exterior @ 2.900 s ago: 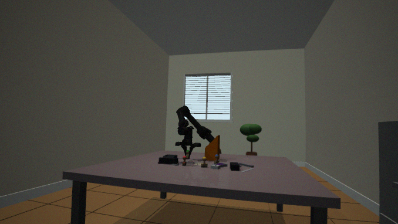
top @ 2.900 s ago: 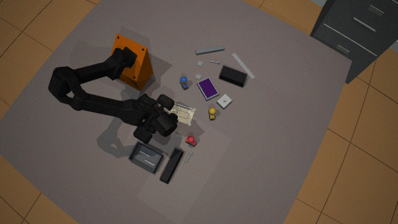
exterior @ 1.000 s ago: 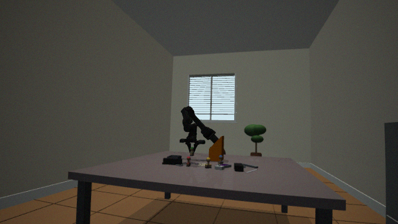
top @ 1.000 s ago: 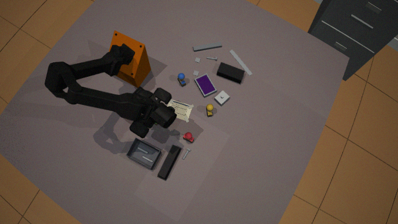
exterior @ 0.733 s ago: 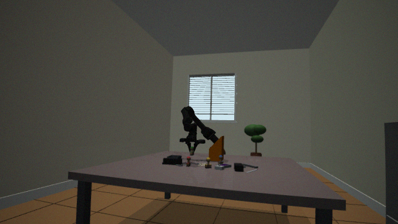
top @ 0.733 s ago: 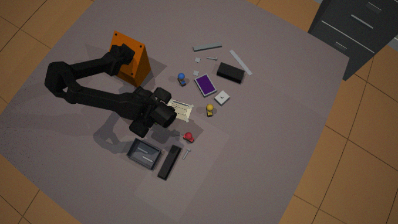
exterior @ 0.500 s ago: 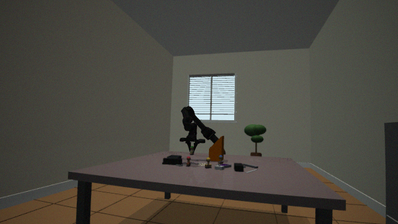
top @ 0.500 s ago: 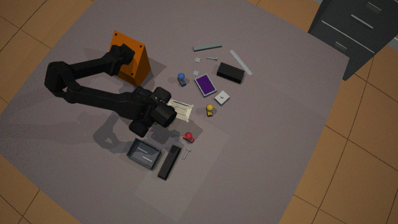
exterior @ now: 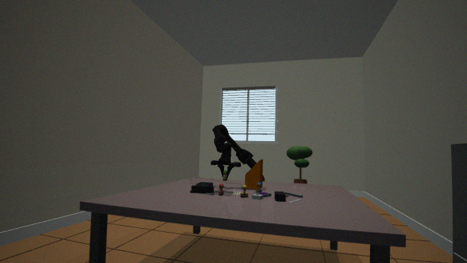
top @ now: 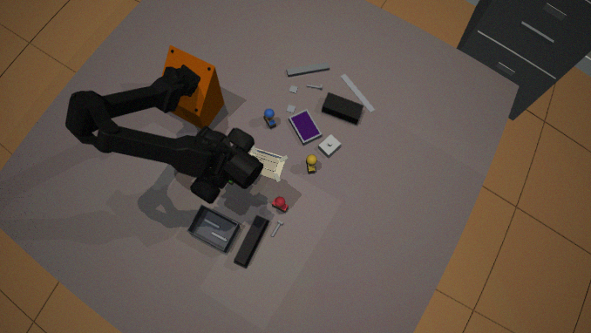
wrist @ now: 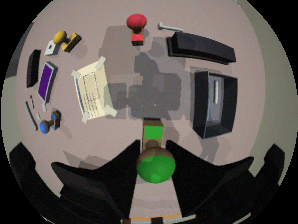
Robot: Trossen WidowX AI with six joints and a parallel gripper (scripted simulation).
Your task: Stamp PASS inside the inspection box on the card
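Right now the purple ink pad is 60 mm ahead of my gripper tip, 260 mm to the left of it and 80 mm below it. Also, from my gripper tip: cream card 30 mm ahead, 110 mm to the left, 90 mm below; green-knobbed stamp right at my gripper tip; dark tray 40 mm ahead, 120 mm to the right, 80 mm below.
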